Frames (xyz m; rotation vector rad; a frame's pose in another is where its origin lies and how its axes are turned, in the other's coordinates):
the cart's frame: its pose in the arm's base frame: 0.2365 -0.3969 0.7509 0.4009 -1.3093 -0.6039
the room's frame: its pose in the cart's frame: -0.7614 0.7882 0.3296 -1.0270 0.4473 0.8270
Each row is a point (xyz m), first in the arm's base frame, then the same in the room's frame.
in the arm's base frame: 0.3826 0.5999 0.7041
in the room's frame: 0.3628 0.1382 -0.2109
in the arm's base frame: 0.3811 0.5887 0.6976
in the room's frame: 0.3593 0.1338 -0.2227
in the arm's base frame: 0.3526 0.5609 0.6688
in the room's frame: 0.3232 0.1182 -0.2521
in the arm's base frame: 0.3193 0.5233 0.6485
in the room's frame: 0.2892 0.0888 -0.2824
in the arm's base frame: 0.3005 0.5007 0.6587
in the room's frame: 0.2823 0.0589 -0.2876
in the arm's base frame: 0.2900 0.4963 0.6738
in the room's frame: 0.2827 0.0422 -0.2788
